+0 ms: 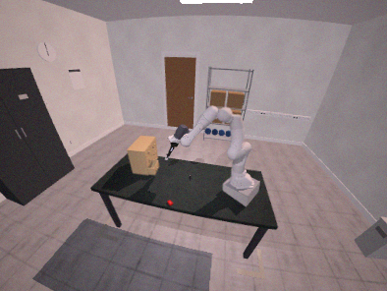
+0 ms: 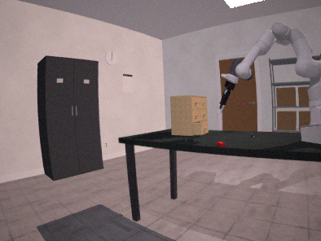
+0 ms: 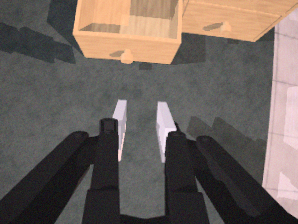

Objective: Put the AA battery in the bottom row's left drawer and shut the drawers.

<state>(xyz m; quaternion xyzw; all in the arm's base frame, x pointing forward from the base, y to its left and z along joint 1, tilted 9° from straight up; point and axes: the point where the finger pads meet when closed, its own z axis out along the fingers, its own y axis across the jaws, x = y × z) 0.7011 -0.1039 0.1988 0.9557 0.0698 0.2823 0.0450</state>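
Right now my hand is 26 cm past the AA battery, 6 cm to the right of it and 19 cm above it. The rest, counted from my hand: red object 15 cm behind, 40 cm to the left, 19 cm below; small dark object 8 cm ahead, 33 cm to the left, 19 cm below.
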